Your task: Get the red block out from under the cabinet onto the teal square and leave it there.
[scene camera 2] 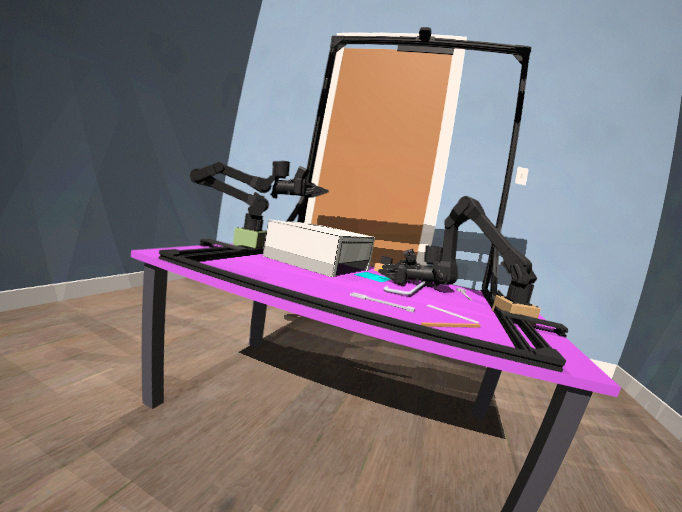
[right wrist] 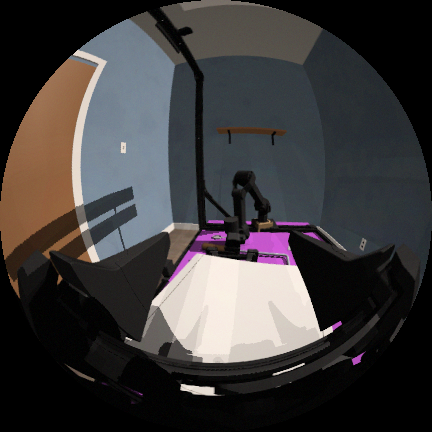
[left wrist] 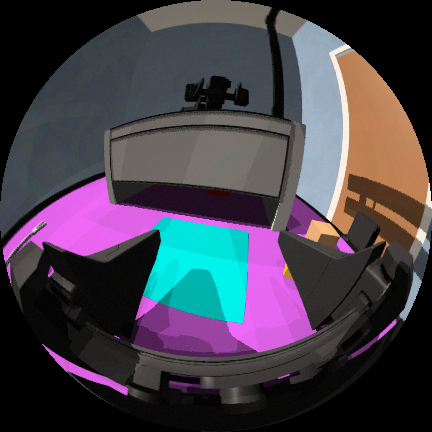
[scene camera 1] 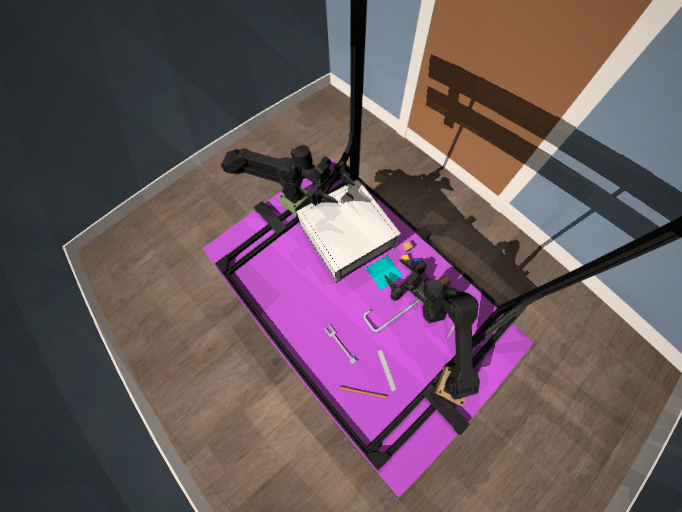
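Pixels of known places: left gripper, fingertip midpoint: (scene camera 2: 380, 268) (left wrist: 220, 236) (scene camera 1: 392, 267); right gripper, fingertip midpoint: (scene camera 2: 326, 190) (right wrist: 231, 237) (left wrist: 221, 80) (scene camera 1: 346, 193); left arm's base, origin of the base link: (scene camera 2: 517, 301) (right wrist: 261, 220) (scene camera 1: 455, 386); right arm's base, origin of the base link: (scene camera 2: 252, 229) (scene camera 1: 294, 195).
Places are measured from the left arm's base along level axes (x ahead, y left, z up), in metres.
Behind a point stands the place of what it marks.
Observation:
The red block (left wrist: 218, 192) {y -0.367, x 0.545, z -0.044 m} shows as a dark red patch below the front panel, inside the white cabinet (scene camera 1: 352, 231) {y -0.329, x 0.574, z 0.083 m} (scene camera 2: 302, 245) {y -0.222, x 0.670, z 0.024 m} (left wrist: 200, 155) {y -0.310, x 0.463, z 0.028 m} (right wrist: 235, 300) {y -0.357, x 0.574, z 0.084 m}; the scene cameras do not show it. The teal square (scene camera 1: 380, 267) {y -0.297, x 0.425, z -0.051 m} (scene camera 2: 371, 276) {y -0.283, x 0.411, z -0.051 m} (left wrist: 205, 255) {y -0.301, x 0.396, z -0.051 m} lies flat in front of the cabinet's low opening. My left gripper (scene camera 1: 397, 270) {y -0.307, x 0.382, z -0.021 m} (scene camera 2: 384, 265) {y -0.307, x 0.382, z -0.021 m} (left wrist: 220, 236) {y -0.307, x 0.382, z -0.021 m} is open and empty, low over the teal square and facing the opening. My right gripper (scene camera 1: 347, 192) {y -0.385, x 0.629, z 0.229 m} (scene camera 2: 327, 191) {y -0.385, x 0.629, z 0.229 m} is open and empty above the cabinet's far end.
A tan block (scene camera 1: 407, 246) {y -0.422, x 0.363, z -0.022 m} (left wrist: 320, 233) {y -0.408, x 0.358, z -0.023 m}, a yellow block (scene camera 1: 404, 257) {y -0.373, x 0.354, z -0.026 m} (left wrist: 287, 271) {y -0.357, x 0.350, z -0.045 m} and a blue block (scene camera 1: 416, 260) {y -0.384, x 0.305, z -0.026 m} lie beside the teal square. A bent metal rod (scene camera 1: 396, 316) {y -0.138, x 0.284, z -0.033 m} lies near my left arm. A wrench-like tool (scene camera 1: 342, 345) {y 0.056, x 0.416, z -0.045 m}, grey bar (scene camera 1: 386, 370) {y 0.057, x 0.232, z -0.051 m} and wooden stick (scene camera 1: 363, 392) {y 0.164, x 0.273, z -0.045 m} lie farther off.

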